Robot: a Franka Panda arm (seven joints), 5 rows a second.
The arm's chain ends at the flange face. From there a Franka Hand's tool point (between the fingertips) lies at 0.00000 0.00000 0.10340 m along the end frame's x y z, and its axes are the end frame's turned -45 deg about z.
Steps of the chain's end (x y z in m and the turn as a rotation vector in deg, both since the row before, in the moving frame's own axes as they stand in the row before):
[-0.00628, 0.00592, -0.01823, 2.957, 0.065, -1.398]
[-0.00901, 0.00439, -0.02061, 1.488, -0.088, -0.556]
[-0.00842, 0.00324, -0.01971, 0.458, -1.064, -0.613]
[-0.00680, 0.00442, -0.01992, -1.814, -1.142, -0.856]
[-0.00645, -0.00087, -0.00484, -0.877, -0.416, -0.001]
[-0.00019, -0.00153, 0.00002, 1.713, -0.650, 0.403]
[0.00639, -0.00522, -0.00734, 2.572, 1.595, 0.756]
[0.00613, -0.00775, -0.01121, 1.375, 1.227, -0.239]
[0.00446, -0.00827, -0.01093, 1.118, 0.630, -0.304]
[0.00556, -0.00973, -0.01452, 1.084, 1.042, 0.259]
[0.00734, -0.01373, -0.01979, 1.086, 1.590, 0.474]
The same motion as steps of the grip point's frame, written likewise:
[-0.00482, -0.00399, -0.01837, 2.045, 2.137, -1.398]
[-0.00770, -0.00529, -0.02064, 1.114, 0.990, -0.556]
[-0.00903, -0.00560, -0.01973, 1.076, -0.429, -0.613]
[-0.01170, -0.00080, -0.01999, -0.475, -2.090, -0.856]
[-0.00560, -0.00459, -0.00485, -0.326, -0.914, -0.001]
[0.00231, -0.00423, -0.00003, 1.671, 0.752, 0.403]
[0.01353, -0.00038, -0.00748, 0.691, 2.947, 0.756]
[0.01313, -0.00134, -0.01126, 0.105, 1.840, -0.239]
[0.01123, -0.00332, -0.01096, 0.345, 1.236, -0.304]
[0.01352, -0.00300, -0.01456, 0.030, 1.503, 0.259]
[0.01831, -0.00386, -0.01985, -0.356, 1.892, 0.474]

